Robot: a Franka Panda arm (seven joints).
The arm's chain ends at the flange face. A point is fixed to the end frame.
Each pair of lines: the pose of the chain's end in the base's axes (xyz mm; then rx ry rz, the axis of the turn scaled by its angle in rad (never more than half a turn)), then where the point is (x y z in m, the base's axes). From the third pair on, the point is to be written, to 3 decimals.
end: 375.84 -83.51 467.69 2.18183 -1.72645 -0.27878
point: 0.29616 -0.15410 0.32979
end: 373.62 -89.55 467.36 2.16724 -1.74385 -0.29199
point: 0.29196 -0.15829 0.32968
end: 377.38 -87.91 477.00 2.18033 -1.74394 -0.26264
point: 0.299 -0.158 0.338
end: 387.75 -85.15 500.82 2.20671 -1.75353 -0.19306
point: 0.318 -0.158 0.359
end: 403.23 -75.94 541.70 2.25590 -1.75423 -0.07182
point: 0.348 -0.154 0.396
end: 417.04 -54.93 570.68 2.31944 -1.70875 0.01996
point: 0.375 -0.138 0.424
